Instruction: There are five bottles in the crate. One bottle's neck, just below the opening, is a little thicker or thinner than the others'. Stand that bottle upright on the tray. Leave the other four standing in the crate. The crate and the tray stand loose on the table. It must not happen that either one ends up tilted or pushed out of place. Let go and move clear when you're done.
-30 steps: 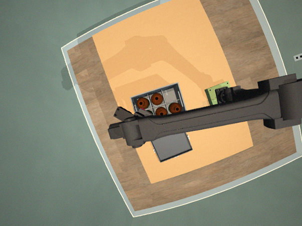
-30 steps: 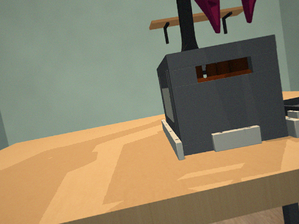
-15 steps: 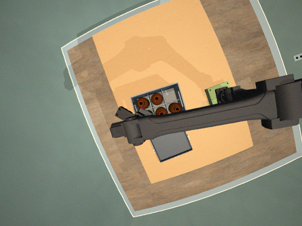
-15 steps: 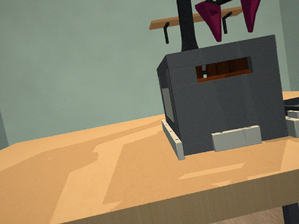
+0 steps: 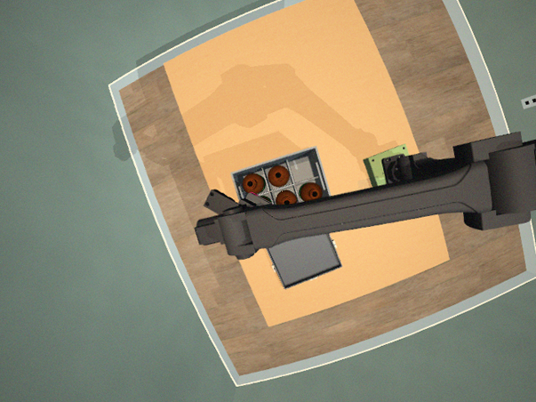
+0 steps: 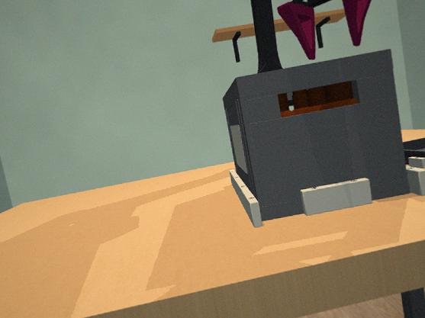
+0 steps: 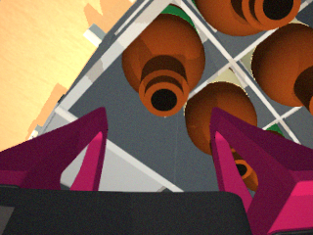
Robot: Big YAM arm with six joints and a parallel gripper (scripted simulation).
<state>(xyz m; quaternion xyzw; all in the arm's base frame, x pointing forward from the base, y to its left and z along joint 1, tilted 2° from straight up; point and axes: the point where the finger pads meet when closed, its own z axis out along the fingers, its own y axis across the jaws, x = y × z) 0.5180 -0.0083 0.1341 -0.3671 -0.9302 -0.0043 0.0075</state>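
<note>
The dark grey crate is 11 cm below my hand, 9 cm behind it and 5 cm to the right of it. Also, from my hand: grey tray 24 cm to the left, 18 cm below, 11 cm behind.
</note>
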